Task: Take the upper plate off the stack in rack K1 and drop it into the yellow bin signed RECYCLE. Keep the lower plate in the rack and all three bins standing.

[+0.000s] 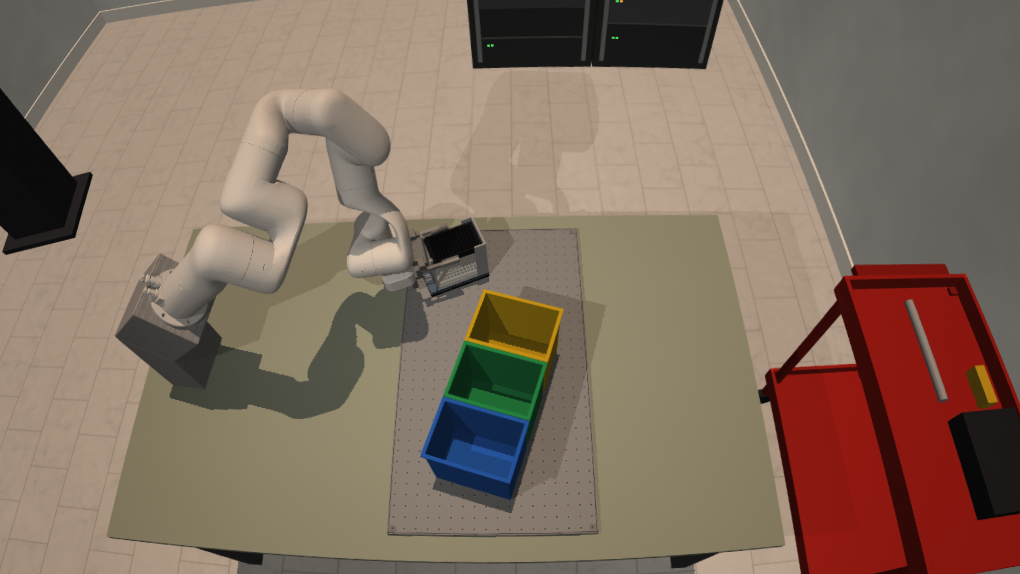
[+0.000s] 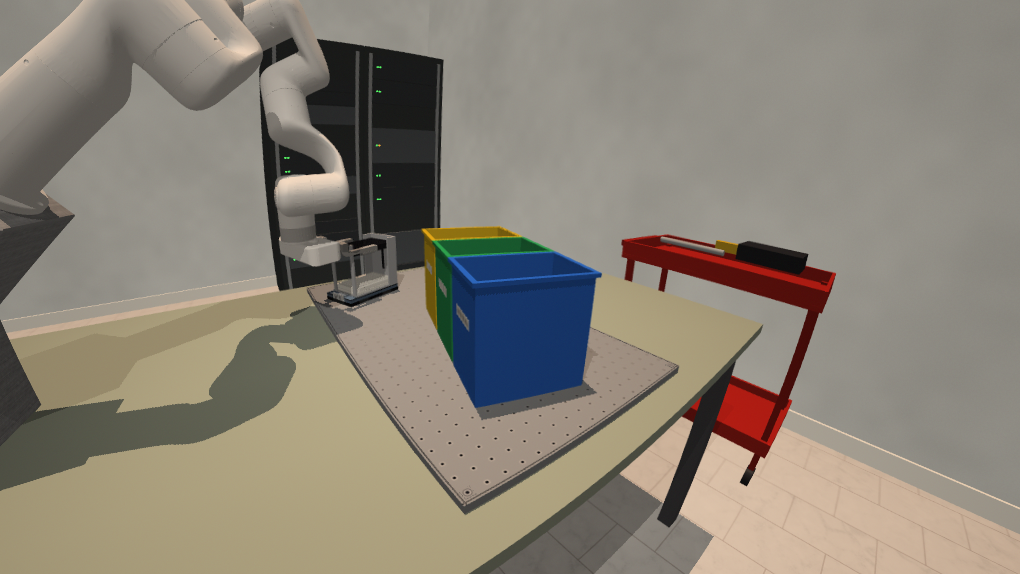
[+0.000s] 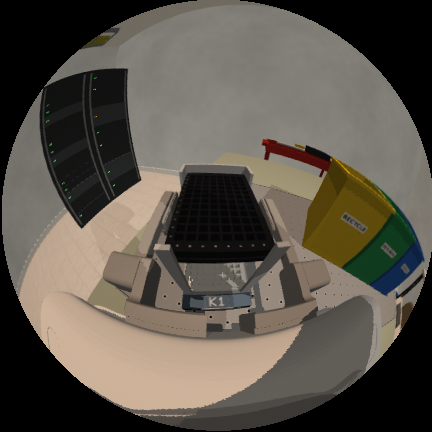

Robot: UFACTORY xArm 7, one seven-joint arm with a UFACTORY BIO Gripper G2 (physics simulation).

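Places are measured from the arm's base along level axes (x left, y ahead, z down), in centimetres.
Where they show: hand, tool point: (image 1: 444,245) (image 2: 356,246) (image 3: 218,214); arm's base, link origin: (image 1: 178,298).
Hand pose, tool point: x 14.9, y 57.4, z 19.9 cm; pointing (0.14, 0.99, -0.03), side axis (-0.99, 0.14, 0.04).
Things, the pixels of their top centre, and the offset from my tool point. Level surfaces: height alone.
- upper plate, top centre: (image 3: 217,197) (image 1: 452,241) (image 2: 362,243) dx +0.4, dy +2.1, dz -0.5 cm
- rack K1, top centre: (image 3: 219,193) (image 1: 448,240) (image 2: 359,239) dx +0.2, dy +1.1, dz -1.6 cm
- pale lower plate, top centre: (image 3: 214,247) (image 1: 456,263) (image 2: 365,280) dx +0.4, dy +2.1, dz +9.0 cm
- yellow RECYCLE bin, top centre: (image 2: 469,232) (image 1: 514,324) (image 3: 360,176) dx -27.8, dy +11.5, dz -5.6 cm
- green bin, top centre: (image 2: 490,245) (image 1: 495,379) (image 3: 394,205) dx -39.3, dy +5.1, dz -5.6 cm
- blue bin, top centre: (image 2: 521,264) (image 1: 475,438) dx -50.8, dy -1.2, dz -5.6 cm
- perforated board, surface height: dz +12.4 cm
My gripper (image 1: 446,248) (image 2: 365,246) (image 3: 220,215) is shut on the upper plate (image 1: 453,242) (image 2: 369,243) (image 3: 220,205), a black plate with a grid of wells. It holds the plate about level, near the tops of the posts of rack K1 (image 1: 481,258) (image 2: 391,262) (image 3: 216,301). The pale lower plate (image 1: 456,272) (image 3: 217,275) sits low in the rack, with a gap below the upper plate. The yellow RECYCLE bin (image 1: 524,321) (image 2: 430,285) (image 3: 345,215), the green bin (image 1: 499,378) (image 2: 443,306) (image 3: 380,255) and the blue bin (image 1: 474,474) (image 2: 527,342) (image 3: 400,270) stand upright.
The bins stand in a row on the perforated board (image 1: 435,514) (image 2: 442,428), yellow nearest the rack, then green, then blue. A red cart (image 1: 873,342) (image 2: 727,269) stands right of the table. Dark server cabinets (image 1: 531,53) (image 2: 403,114) (image 3: 112,115) stand behind the table.
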